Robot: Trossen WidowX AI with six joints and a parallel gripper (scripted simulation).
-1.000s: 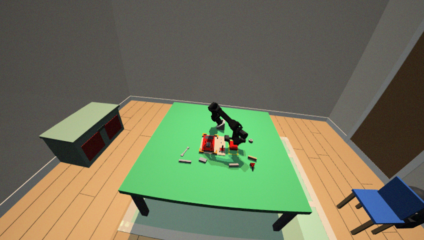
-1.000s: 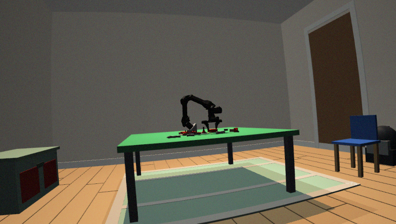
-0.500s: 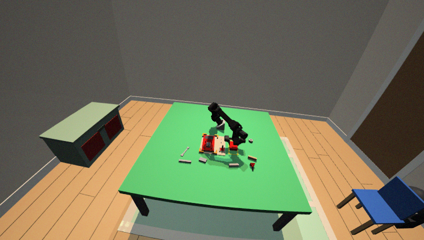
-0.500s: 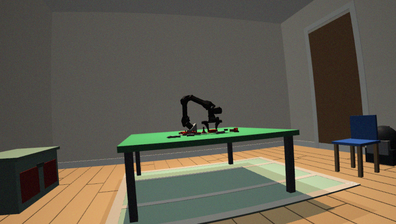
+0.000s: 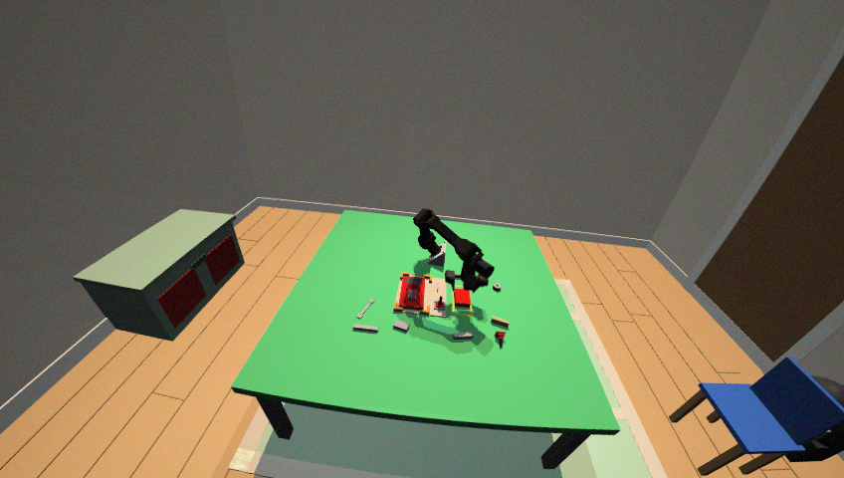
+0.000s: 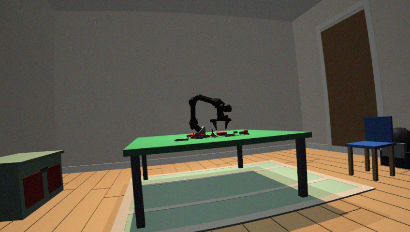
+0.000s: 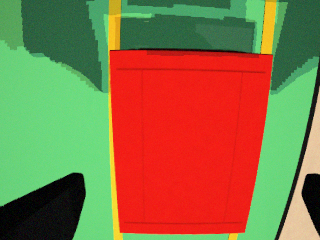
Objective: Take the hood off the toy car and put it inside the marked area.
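My gripper tip is 30 mm above the hood. The rest, counted from my gripper tip: wheel (160 mm to the left, 130 mm behind, 40 mm below); then tan block (180 mm to the left, 100 mm ahead, 40 mm below).
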